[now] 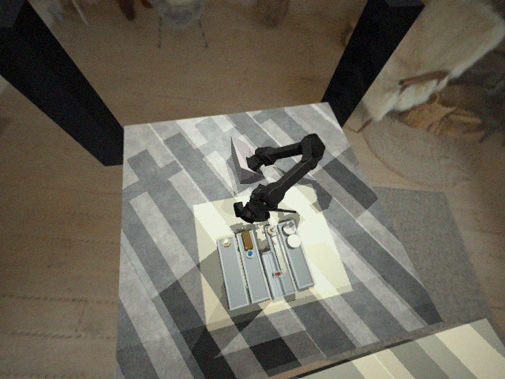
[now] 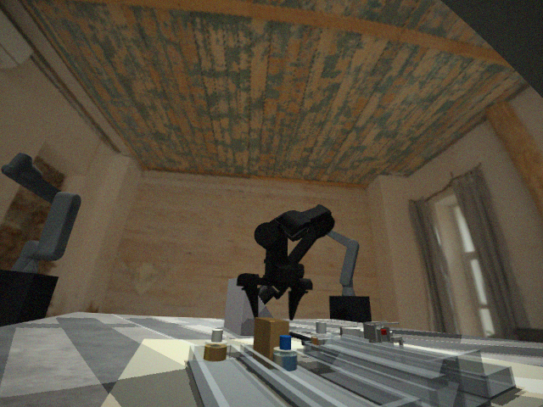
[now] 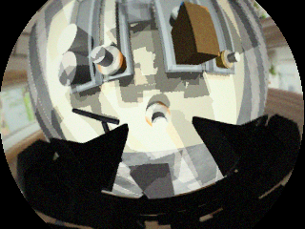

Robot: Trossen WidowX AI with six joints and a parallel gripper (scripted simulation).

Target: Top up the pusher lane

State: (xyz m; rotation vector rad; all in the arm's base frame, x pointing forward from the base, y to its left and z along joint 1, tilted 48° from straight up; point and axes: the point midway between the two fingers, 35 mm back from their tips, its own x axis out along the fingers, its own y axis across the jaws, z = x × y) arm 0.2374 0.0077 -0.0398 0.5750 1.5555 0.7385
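My gripper tip is 12 cm short of the brown box, 5 cm to the left of it and 2 cm above it. The rest, counted from my gripper tip: blue-capped jar (18 cm ahead, 5 cm to the right, 3 cm below); then red mark (28 cm ahead, 5 cm to the left, 1 cm above); then sprung lane (25 cm ahead, 6 cm to the left, 4 cm below).
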